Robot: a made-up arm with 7 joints.
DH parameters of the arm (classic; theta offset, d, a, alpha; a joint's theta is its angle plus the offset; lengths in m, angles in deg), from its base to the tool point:
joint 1: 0 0.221 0 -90
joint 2: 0 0 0 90
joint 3: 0 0.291 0.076 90
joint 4: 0 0 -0.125 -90
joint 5: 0 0.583 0 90
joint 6: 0 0 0.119 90
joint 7: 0 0 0 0
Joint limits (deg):
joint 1: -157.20..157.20
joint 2: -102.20..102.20
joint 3: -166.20..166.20
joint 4: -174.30..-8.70
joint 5: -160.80..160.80
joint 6: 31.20..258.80
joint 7: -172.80..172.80
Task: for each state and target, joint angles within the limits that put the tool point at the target. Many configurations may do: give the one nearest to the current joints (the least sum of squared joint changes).
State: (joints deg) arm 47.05 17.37 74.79 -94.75 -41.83 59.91 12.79
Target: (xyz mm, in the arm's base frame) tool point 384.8 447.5 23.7
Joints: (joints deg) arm 13.21 10.33 39.91 -131.91 -40.98 43.14 12.79
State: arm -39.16 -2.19 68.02 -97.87 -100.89 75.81 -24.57
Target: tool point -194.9 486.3 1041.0
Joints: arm -1.73 -39.07 58.01 -58.38 -101.93 66.70 -24.57
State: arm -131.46 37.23 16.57 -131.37 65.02 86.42 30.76
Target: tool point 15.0 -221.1 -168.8
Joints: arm -130.10 7.54 22.12 -172.07 56.96 50.25 30.76
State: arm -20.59 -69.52 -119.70 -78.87 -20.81 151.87 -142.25
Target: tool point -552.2 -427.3 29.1
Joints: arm -31.18 -63.51 -117.72 -124.09 -26.50 167.34 -142.25
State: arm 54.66 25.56 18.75 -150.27 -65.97 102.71 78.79
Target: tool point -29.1 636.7 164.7
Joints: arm 65.42 -11.77 25.16 -141.84 -66.52 107.37 78.79
